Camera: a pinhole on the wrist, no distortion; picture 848 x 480 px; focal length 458.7 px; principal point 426.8 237.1 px. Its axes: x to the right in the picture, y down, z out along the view. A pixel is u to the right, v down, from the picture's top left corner.
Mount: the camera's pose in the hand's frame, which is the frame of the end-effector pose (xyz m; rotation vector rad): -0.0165 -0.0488 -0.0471 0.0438 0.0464 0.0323
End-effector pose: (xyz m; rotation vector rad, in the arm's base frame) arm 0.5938 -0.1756 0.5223 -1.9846 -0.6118 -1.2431
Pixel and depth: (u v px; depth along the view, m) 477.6 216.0 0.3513
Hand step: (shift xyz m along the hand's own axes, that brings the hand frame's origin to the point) 0.0394 -0.0788 0.3010
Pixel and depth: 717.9 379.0 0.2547
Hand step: 0.1544 0.0243 0.2032
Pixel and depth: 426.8 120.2 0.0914
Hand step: -0.0115 -0.0760 0.0431
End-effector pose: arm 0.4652 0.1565 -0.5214 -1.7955 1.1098 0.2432
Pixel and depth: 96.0 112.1 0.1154
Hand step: -0.0932 -0.0879 0.0705
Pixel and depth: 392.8 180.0 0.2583
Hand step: -0.0225 -0.0927 0.2101
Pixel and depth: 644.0 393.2 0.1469
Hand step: 0.0583 -0.0029 0.0986
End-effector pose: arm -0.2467 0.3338 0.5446 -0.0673 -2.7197 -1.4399
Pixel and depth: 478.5 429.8 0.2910
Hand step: 0.0261 0.0618 0.2473
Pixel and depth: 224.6 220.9 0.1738
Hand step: -0.0846 -0.0650 0.1296
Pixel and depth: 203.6 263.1 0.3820
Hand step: -0.1848 -0.0498 0.3436
